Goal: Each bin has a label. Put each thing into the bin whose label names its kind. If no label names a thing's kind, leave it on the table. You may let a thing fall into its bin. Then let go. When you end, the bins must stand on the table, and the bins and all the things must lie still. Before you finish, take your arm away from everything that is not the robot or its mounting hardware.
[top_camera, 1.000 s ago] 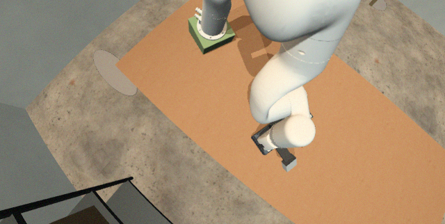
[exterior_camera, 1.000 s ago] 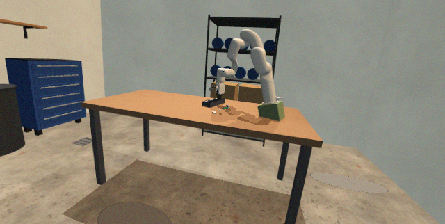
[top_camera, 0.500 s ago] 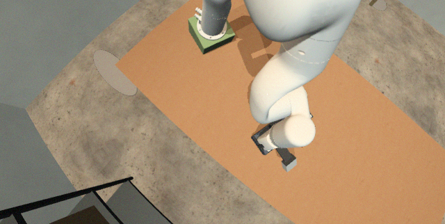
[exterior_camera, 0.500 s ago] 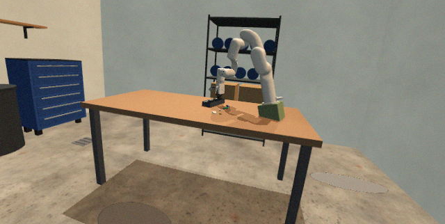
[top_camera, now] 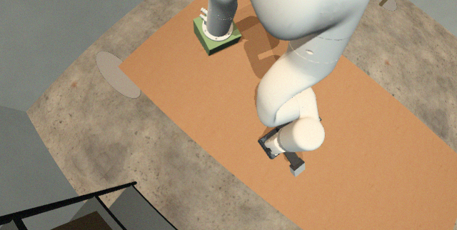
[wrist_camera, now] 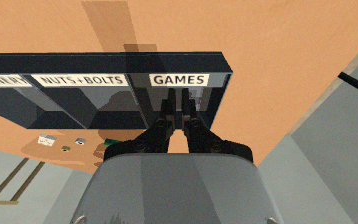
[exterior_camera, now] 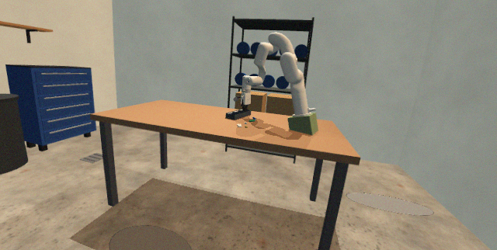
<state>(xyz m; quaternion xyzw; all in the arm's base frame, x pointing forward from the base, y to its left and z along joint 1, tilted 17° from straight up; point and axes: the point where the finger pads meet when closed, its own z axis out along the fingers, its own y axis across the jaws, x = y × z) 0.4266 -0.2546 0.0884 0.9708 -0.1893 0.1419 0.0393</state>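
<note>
The dark three-part bin lies 30 mm ahead of my hand, 80 mm to the left of it and 20 mm below it. The rest, counted from my hand: blue battery 90 mm behind, 120 mm to the left, 30 mm below; green battery 80 mm behind, 200 mm to the left, 30 mm below; metal nut 50 mm behind, 270 mm to the left, 30 mm below.
</note>
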